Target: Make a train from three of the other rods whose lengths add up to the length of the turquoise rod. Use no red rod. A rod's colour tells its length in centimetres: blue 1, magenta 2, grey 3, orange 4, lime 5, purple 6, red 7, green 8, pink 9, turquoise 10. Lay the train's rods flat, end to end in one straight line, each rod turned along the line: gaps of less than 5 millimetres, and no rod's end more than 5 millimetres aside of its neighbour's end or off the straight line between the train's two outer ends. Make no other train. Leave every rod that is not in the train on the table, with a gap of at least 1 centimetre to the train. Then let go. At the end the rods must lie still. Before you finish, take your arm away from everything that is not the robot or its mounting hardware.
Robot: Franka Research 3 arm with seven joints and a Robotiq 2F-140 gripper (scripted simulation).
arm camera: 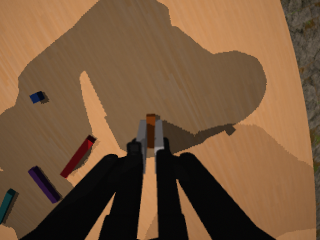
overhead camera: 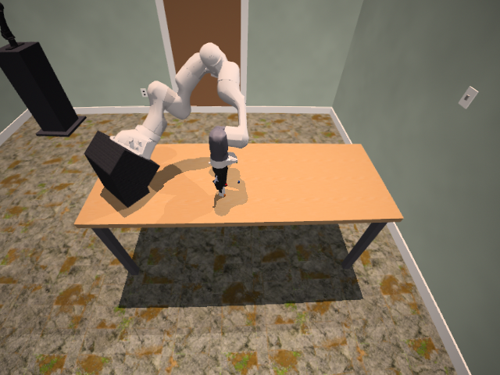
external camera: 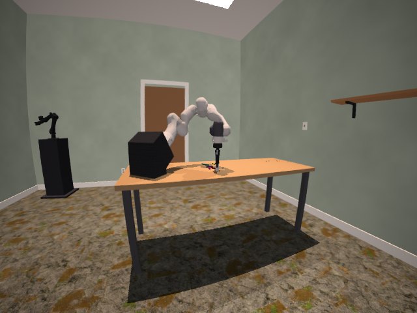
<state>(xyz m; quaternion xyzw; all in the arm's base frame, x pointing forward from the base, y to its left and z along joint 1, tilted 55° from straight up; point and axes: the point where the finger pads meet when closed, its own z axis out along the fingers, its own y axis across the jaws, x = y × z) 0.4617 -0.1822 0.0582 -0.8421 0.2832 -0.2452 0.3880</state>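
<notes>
My hand is 30 mm above the orange rod. Round my hand: blue rod 90 mm ahead, 100 mm to the left, 30 mm below; magenta rod 40 mm behind, 100 mm to the left, 30 mm below; red rod 100 mm to the left, 30 mm below.
</notes>
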